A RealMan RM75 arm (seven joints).
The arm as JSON. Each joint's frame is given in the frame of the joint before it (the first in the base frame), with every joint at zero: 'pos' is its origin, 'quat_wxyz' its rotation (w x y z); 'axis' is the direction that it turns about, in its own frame. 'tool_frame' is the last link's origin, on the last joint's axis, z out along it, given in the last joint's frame.
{
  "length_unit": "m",
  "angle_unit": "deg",
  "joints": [
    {
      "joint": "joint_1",
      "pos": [
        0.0,
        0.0,
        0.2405
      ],
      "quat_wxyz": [
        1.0,
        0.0,
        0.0,
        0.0
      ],
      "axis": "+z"
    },
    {
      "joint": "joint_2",
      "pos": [
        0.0,
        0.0,
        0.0
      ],
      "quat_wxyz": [
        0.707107,
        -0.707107,
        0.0,
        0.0
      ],
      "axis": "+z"
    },
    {
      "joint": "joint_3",
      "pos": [
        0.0,
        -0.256,
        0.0
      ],
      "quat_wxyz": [
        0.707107,
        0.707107,
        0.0,
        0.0
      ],
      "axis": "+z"
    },
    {
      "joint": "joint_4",
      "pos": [
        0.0,
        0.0,
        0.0
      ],
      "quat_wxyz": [
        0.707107,
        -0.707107,
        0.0,
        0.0
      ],
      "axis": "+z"
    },
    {
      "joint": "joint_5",
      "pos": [
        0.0,
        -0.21,
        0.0
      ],
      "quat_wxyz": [
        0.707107,
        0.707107,
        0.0,
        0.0
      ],
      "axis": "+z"
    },
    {
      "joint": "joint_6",
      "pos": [
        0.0,
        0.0,
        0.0
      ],
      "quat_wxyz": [
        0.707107,
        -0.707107,
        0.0,
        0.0
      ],
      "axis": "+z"
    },
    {
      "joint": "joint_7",
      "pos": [
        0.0,
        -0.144,
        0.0
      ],
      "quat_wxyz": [
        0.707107,
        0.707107,
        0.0,
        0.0
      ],
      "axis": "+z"
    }
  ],
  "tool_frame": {
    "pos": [
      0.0,
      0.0,
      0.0
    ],
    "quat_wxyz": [
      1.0,
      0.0,
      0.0,
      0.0
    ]
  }
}
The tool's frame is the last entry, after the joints.
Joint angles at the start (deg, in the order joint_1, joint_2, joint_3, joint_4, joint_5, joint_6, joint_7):
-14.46, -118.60, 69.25, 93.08, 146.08, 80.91, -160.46
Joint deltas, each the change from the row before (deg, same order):
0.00, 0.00, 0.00, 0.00, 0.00, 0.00, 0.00
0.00, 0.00, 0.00, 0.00, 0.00, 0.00, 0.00
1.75, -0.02, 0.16, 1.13, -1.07, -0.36, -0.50
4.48, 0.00, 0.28, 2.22, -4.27, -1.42, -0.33
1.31, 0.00, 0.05, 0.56, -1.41, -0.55, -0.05
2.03, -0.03, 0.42, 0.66, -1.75, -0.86, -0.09
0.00, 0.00, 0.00, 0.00, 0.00, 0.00, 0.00
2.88, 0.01, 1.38, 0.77, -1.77, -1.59, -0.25
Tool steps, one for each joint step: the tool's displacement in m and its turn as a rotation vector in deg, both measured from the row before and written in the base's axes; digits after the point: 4 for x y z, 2 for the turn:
0.0000, 0.0000, 0.0000, 0.00, 0.00, 0.00
0.0000, 0.0000, 0.0000, 0.00, 0.00, 0.00
-0.0027, -0.0059, 0.0015, 0.85, -0.95, 0.62
-0.0052, -0.0145, 0.0022, 1.94, -3.44, 0.74
-0.0013, -0.0040, 0.0007, 0.68, -1.13, 0.17
-0.0027, -0.0066, -0.0005, 0.71, -1.41, 0.44
0.0000, 0.0000, 0.0000, 0.00, 0.00, 0.00
-0.0040, -0.0092, -0.0030, 0.70, -1.33, 0.67

